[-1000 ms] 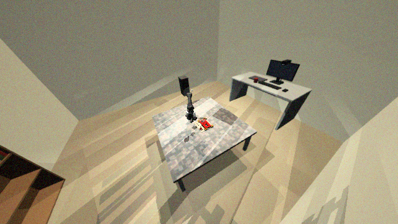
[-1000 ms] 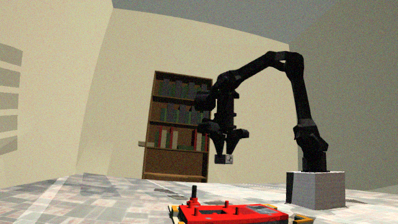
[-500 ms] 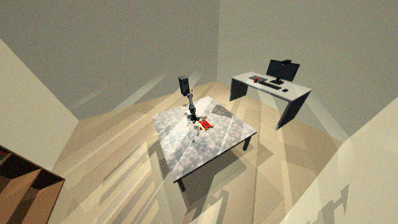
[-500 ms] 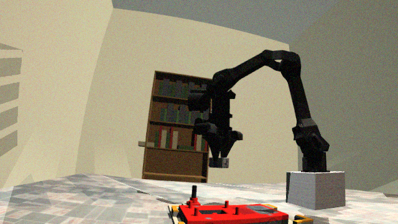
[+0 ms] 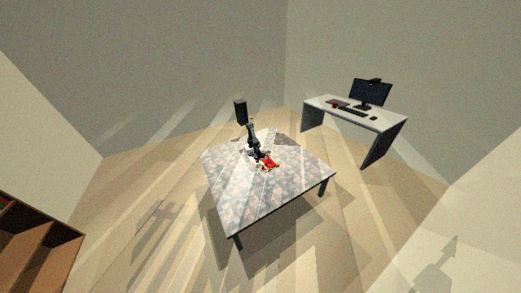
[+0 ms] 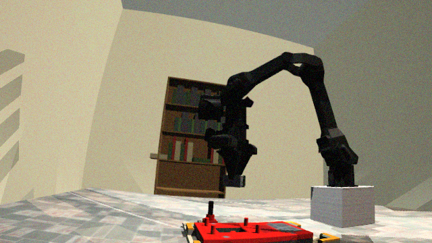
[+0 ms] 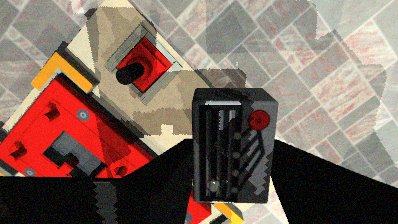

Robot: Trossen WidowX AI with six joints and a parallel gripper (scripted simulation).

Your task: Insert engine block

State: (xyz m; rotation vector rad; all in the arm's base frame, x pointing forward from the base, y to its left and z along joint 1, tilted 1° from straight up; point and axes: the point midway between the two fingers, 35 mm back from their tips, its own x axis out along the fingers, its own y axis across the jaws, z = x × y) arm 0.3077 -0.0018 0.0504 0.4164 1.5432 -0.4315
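My gripper tip is 80 mm above the black upright peg, 60 mm short of it and 50 mm to the right of it. Round my gripper tip: grey engine block: 10 mm below.
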